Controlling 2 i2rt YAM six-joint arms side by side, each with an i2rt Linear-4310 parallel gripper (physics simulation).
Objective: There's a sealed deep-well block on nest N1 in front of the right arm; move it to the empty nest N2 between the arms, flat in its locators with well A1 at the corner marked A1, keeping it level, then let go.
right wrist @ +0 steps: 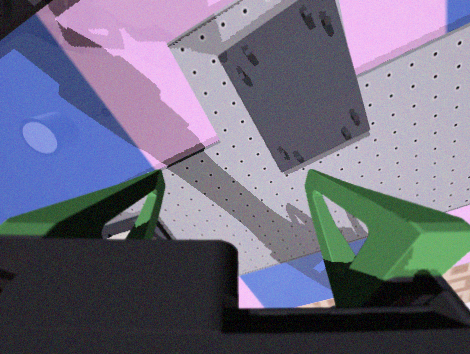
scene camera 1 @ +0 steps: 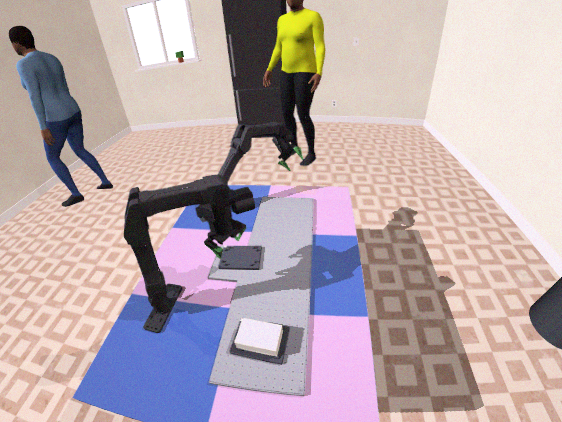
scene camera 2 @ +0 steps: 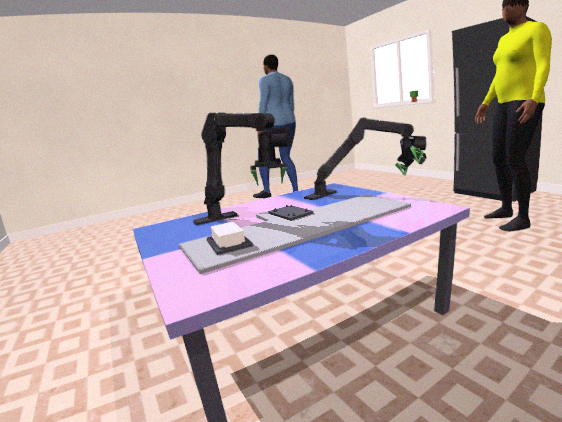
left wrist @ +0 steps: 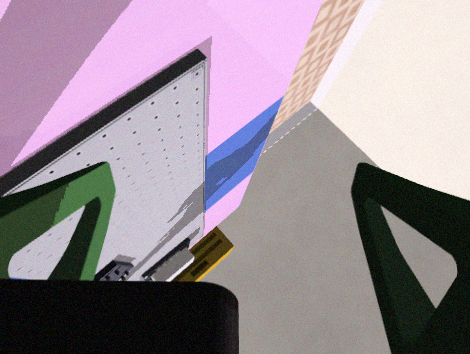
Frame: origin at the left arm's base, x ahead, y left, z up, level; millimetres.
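Seen in the pictures: left gripper, fingertip midpoint: (scene camera 1: 296, 165) (scene camera 2: 411, 168) (left wrist: 233, 176); right gripper, fingertip midpoint: (right wrist: 234, 177) (scene camera 1: 228, 249) (scene camera 2: 270, 184); left arm's base at its link origin: (scene camera 2: 320, 195); right arm's base at its link origin: (scene camera 1: 164, 307) (scene camera 2: 215, 218).
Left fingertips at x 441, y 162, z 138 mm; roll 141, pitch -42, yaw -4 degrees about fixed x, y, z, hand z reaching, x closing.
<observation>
Offsets run from my left fingertips to a thing's top centre. Level surfaces: height alone.
The sealed white block @[dx -218, dy -878, dz -72 mm] (scene camera 1: 259, 336) (scene camera 2: 228, 235) (left wrist: 175, 266) lies level on dark nest N1 @[dx -218, dy -878, dz -108 mm] (scene camera 1: 272, 359) (scene camera 2: 230, 250). A sliver of the block shows through the finger opening in the right wrist view. Dark nest N2 @[dx -294, dy -519, dz -104 mm] (scene camera 1: 241, 257) (scene camera 2: 291, 213) (left wrist: 117, 270) (right wrist: 300, 90) is empty, with locator posts at its corners. Its A1 mark cannot be seen. My right gripper (scene camera 1: 229, 245) (scene camera 2: 269, 182) (right wrist: 234, 177) is open and empty, raised above the work surface near N2 and away from the block. My left gripper (scene camera 1: 296, 164) (scene camera 2: 413, 168) (left wrist: 233, 176) is open and empty, high and far from both nests.
A grey perforated board @[dz -125 mm] (scene camera 1: 295, 220) (scene camera 2: 190, 252) (left wrist: 165, 115) (right wrist: 420, 100) carries both nests on the blue-and-pink table @[dz -138 mm] (scene camera 1: 340, 370) (scene camera 2: 175, 295). A yellow slotted object (left wrist: 210, 252) shows beyond N1 in the left wrist view. Two people (scene camera 1: 300, 45) (scene camera 1: 55, 95) stand beyond the table.
</observation>
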